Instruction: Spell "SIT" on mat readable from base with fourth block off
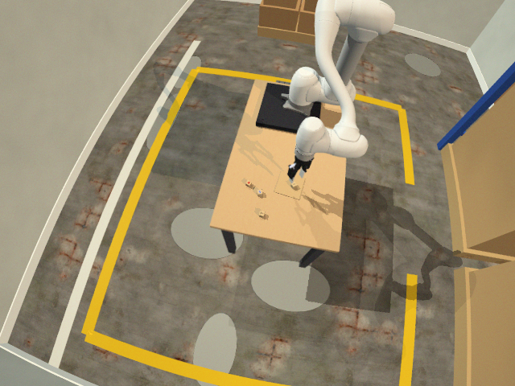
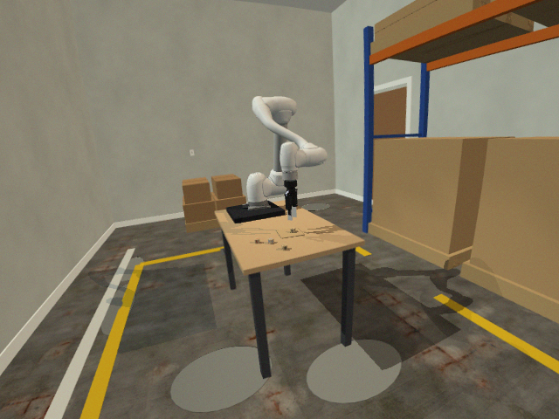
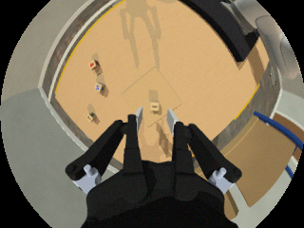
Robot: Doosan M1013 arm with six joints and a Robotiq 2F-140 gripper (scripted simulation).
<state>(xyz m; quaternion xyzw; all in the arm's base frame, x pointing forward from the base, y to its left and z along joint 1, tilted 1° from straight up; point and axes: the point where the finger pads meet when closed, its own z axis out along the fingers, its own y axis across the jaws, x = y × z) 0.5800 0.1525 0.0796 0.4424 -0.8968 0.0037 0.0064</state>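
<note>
My gripper is now 120 mm above the tan mat and 20 mm to the left of it. Also, from my hand: tan block 220 mm ahead, 110 mm below, 100 mm to the right.
</note>
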